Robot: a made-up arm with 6 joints.
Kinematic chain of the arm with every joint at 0, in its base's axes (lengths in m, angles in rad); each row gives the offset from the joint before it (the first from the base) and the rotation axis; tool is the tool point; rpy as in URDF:
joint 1: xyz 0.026 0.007 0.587 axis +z
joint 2: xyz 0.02 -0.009 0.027 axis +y
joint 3: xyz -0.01 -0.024 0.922 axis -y
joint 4: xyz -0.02 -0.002 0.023 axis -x
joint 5: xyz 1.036 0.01 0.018 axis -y
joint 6: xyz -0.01 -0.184 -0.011 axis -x
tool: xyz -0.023 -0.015 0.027 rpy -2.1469 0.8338 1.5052
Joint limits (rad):
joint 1: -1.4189..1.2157
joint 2: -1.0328..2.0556
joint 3: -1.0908..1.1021
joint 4: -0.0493..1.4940
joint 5: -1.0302..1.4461
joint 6: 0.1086..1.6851
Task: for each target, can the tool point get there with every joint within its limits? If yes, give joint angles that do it. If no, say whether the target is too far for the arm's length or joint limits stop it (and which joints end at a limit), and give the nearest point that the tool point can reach.
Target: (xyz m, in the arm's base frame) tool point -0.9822 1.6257 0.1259
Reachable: no: joint limits stop it (at a limit: joint 1, joint 4, joint 5) | nearest point 0.4241 1.1042 0.1259 | short by 1.500 m
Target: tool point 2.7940 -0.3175 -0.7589
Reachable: no: too far | nearest point 1.7736 -0.1979 -0.2491 | short by 1.147 m
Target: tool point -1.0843 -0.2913 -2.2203
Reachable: no: too far | nearest point -0.1113 -0.5727 -0.7815 | short by 1.760 m
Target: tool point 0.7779 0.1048 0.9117
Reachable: yes | joints 0.2072 -0.0368 -0.8811 1.3481 0.4300 1.5315
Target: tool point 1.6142 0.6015 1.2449
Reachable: yes | joints 0.4444 0.8397 0.6982 0.7819 0.7325 0.7556
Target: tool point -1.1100 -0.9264 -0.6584
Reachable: no: joint limits stop it (at a limit: joint 1, joint 4, joint 5, joint 6) | nearest point -0.0813 -0.7689 -0.6584 | short by 1.041 m
